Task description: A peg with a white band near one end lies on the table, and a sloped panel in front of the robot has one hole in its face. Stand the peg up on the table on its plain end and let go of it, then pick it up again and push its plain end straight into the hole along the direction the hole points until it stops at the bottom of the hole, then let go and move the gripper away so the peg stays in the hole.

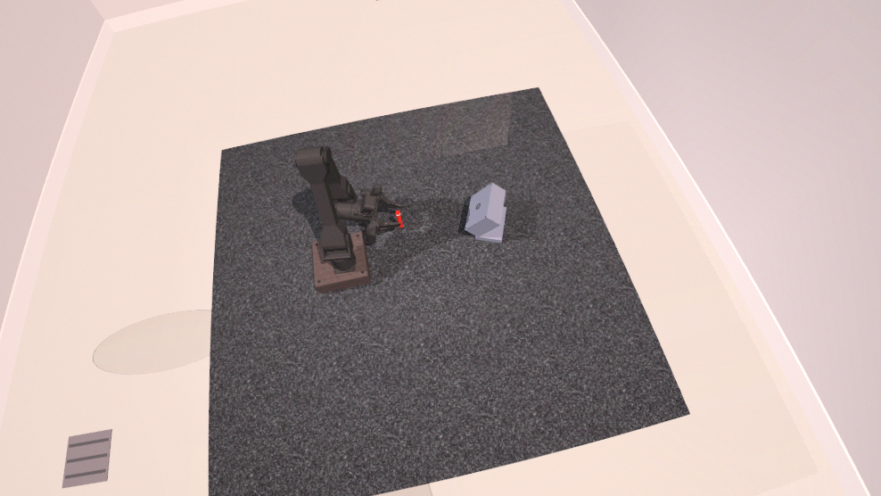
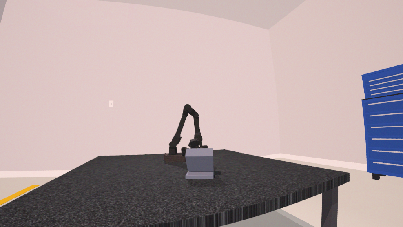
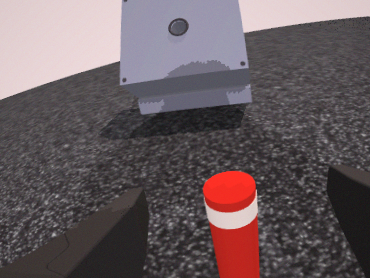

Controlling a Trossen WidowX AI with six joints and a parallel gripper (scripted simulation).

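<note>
The red peg is 1 cm to the left of my gripper tip, 1 cm below it and 1 cm behind it. The rest, counted from my gripper tip: grey sloped panel (26 cm ahead, 3 cm to the right, 1 cm above).
</note>
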